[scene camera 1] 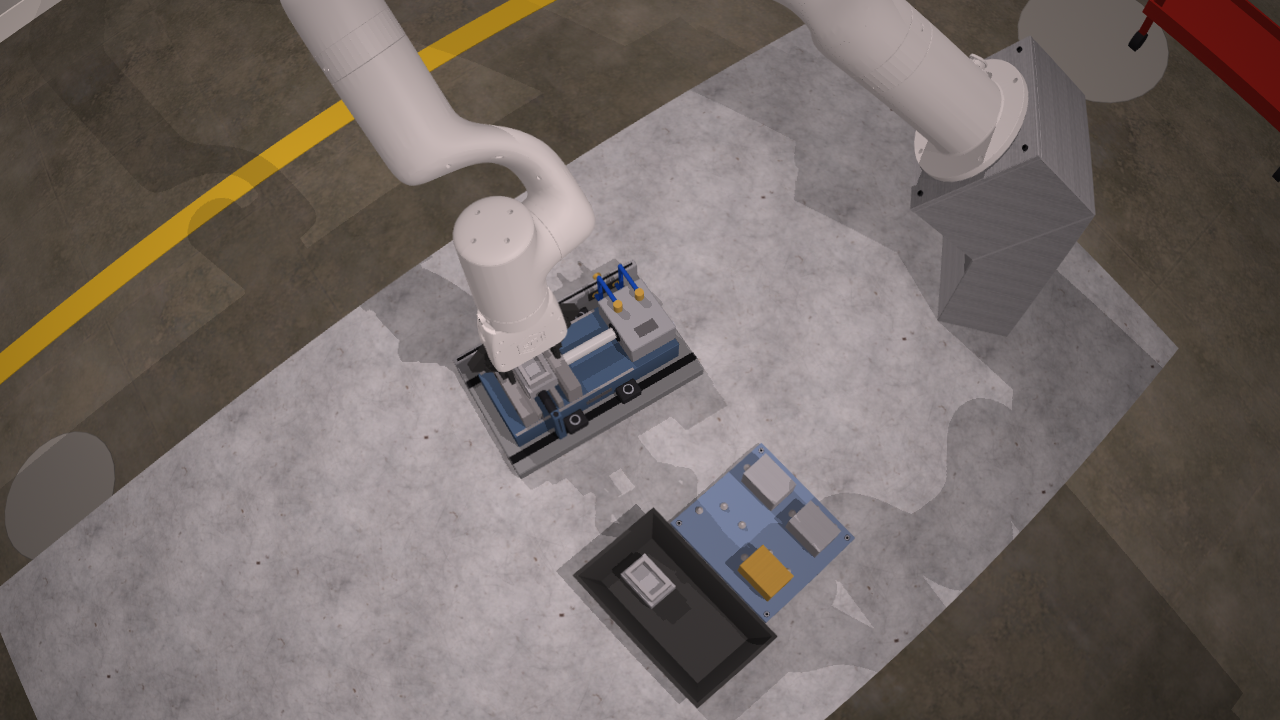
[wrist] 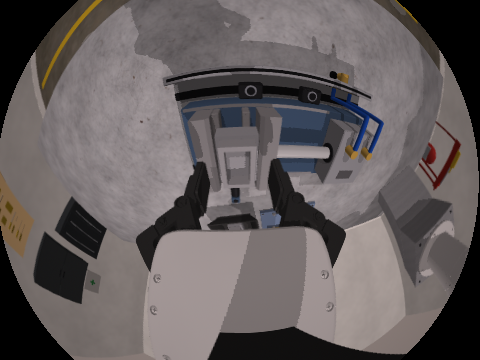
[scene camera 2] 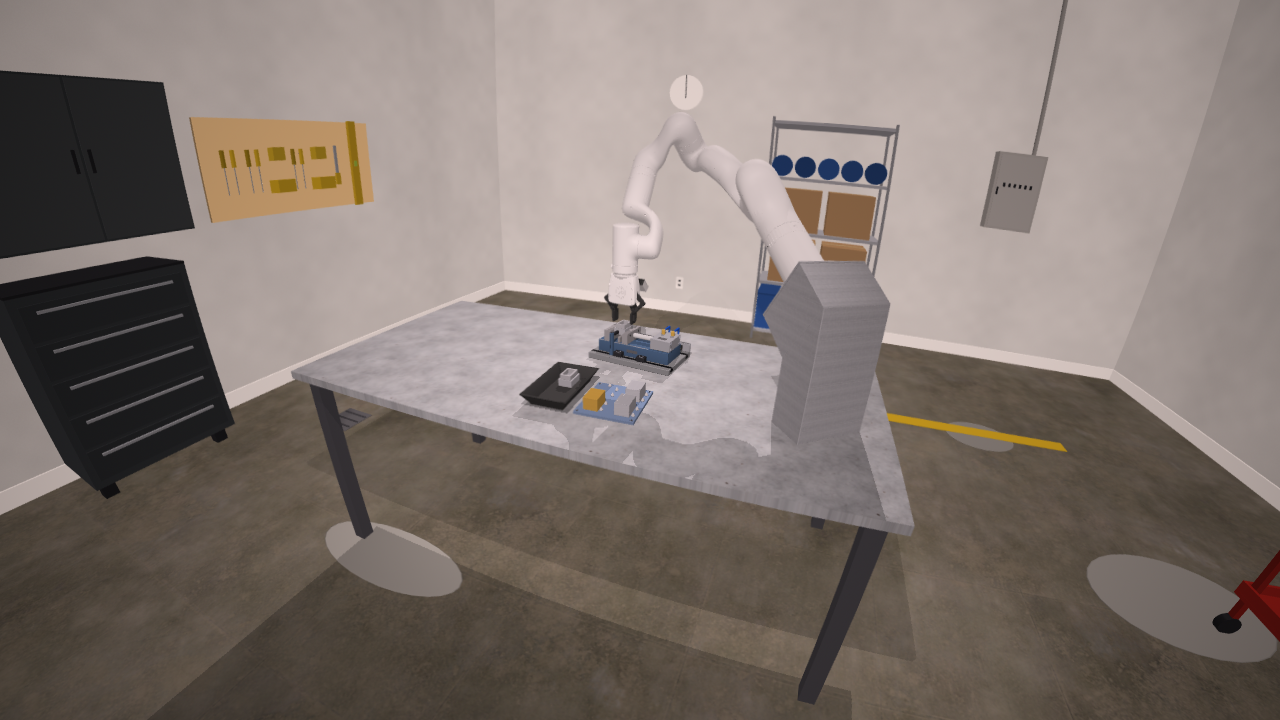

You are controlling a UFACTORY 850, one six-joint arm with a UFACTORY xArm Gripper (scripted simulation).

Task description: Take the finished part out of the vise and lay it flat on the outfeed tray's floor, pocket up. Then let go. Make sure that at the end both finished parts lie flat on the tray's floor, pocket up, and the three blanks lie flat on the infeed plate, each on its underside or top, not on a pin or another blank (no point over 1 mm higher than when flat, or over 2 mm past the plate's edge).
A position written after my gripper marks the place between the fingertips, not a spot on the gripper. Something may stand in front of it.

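Note:
My gripper point(scene camera 1: 531, 362), also point(wrist: 238, 171). Yellow block point(scene camera 1: 762, 569). Vise point(scene camera 1: 607, 362), also point(wrist: 299, 127) and point(scene camera 2: 656, 356).

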